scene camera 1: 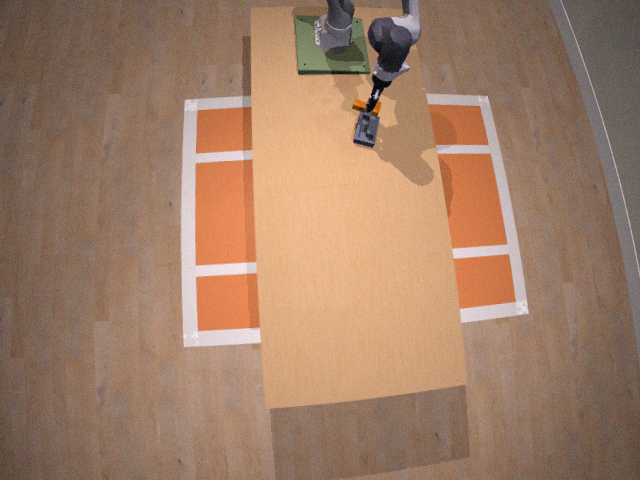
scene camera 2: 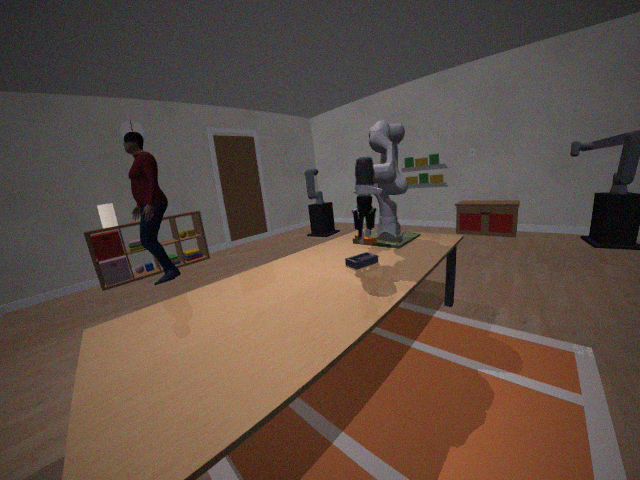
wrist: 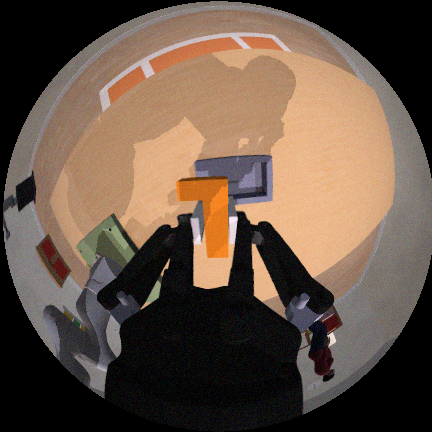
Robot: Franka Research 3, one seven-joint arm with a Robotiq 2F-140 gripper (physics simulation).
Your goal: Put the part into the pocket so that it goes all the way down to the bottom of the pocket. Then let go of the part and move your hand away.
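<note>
An orange L-shaped part [scene camera 1: 358, 105] [scene camera 2: 369, 240] [wrist: 217, 220] is held between the fingertips of my gripper [scene camera 1: 370, 109] [scene camera 2: 363, 236] [wrist: 216, 206], which is shut on its long leg. In the wrist view the short leg points left at the far end of the part. The blue-grey block with the pocket [scene camera 1: 364, 141] [scene camera 2: 361, 260] [wrist: 269, 180] lies on the table. In scene camera 2 the part is above and behind the block, apart from it. In the wrist view the part covers the block's near left corner, and shadow falls across much of the pocket.
The wooden table [scene camera 1: 351, 232] [scene camera 2: 232, 330] [wrist: 330, 165] carries the block and the green base plate [scene camera 1: 310, 59] [scene camera 2: 410, 238] [wrist: 95, 239] of the arm, which stands behind the gripper. A person [scene camera 2: 147, 191] stands left of the table, by a low shelf.
</note>
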